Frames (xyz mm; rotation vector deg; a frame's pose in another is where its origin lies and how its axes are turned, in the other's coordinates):
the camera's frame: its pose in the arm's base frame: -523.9 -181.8 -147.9 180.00 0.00 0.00
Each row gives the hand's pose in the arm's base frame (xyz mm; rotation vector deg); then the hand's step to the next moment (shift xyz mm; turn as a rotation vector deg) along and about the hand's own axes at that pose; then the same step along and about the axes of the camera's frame.
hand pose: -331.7 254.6 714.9 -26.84 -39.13 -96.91
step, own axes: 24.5 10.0 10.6 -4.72 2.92 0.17
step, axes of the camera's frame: 3.6 12.4 -25.4 3.90 -3.19 2.33
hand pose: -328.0 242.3 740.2 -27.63 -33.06 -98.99
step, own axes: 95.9 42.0 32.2 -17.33 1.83 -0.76
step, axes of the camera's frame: 20.1 61.9 -88.1 5.63 -12.53 10.74
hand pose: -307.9 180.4 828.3 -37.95 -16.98 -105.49
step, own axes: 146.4 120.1 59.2 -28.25 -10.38 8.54
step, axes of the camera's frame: 93.4 129.0 -118.4 -0.26 -30.23 8.07
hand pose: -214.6 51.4 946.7 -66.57 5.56 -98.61
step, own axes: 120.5 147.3 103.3 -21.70 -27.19 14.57
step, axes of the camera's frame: 173.4 118.5 -52.6 -7.52 -35.95 -8.56
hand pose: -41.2 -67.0 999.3 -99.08 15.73 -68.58
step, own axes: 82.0 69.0 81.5 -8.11 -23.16 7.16
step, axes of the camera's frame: 128.3 39.4 10.3 -5.58 -20.90 -13.61
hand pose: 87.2 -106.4 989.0 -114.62 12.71 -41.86
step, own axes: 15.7 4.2 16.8 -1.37 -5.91 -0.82
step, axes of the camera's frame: 22.9 -3.2 3.3 -2.39 -3.09 -4.71
